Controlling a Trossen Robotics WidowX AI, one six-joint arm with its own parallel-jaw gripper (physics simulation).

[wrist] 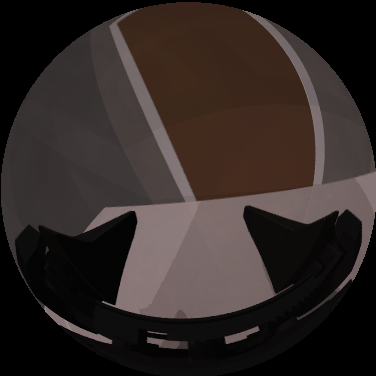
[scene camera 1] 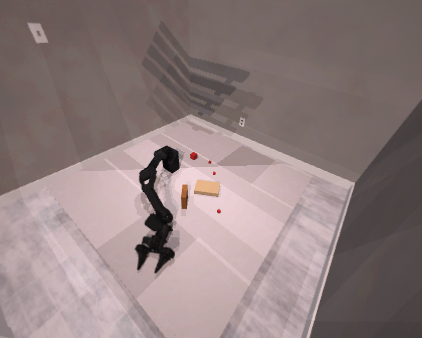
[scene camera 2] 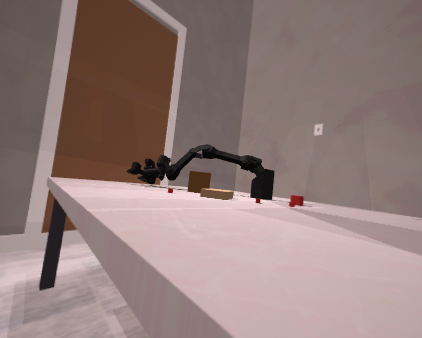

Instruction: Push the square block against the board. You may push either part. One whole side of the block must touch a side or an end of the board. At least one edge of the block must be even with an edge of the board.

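Places are measured from the arm's base along level axes (x left, y back, z up), in metres.
Pixels of known places: gripper, between the fingertips: [wrist: 190,214] [scene camera 1: 146,271] [scene camera 2: 132,174]; arm's base, origin of its link: [scene camera 1: 169,155] [scene camera 2: 262,176].
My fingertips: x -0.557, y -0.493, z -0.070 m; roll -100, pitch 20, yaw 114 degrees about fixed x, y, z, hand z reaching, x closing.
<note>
Ahead of a thing's pixels: the offset from my fingertips to its middle. Level surfaces: height alone.
An orange-brown square block @(dy +0.184, dx +0.402, dz -0.001 m) [scene camera 1: 184,196] [scene camera 2: 199,182] stands upright on its thin edge. A flat tan rectangular board @(dy +0.151, dx +0.577, dz -0.037 m) [scene camera 1: 207,188] [scene camera 2: 217,193] lies beside it. A narrow gap shows between them in scene camera 1; in scene camera 2 the board partly overlaps the block's lower edge. My gripper [scene camera 1: 148,270] [scene camera 2: 137,174] [wrist: 190,214] is open and empty, low over the table and well away from both parts, on the block's side rather than the board's. Its fingers point away from the arm's base. Neither part shows in the wrist view.
A red cube @(dy +0.459, dx +0.766, dz -0.032 m) [scene camera 1: 193,156] [scene camera 2: 297,200] sits near the arm's base. Small red pieces @(dy +0.324, dx +0.808, dz -0.044 m) [scene camera 1: 209,162] @(dy +0.214, dx +0.729, dz -0.044 m) [scene camera 1: 214,173] @(dy -0.020, dx +0.484, dz -0.044 m) [scene camera 1: 218,211] lie around the board; one also shows in scene camera 2 [scene camera 2: 170,190]. The arm passes beside the block. The pale table @(dz -0.052 m) [scene camera 2: 200,250] has an edge beyond the gripper.
</note>
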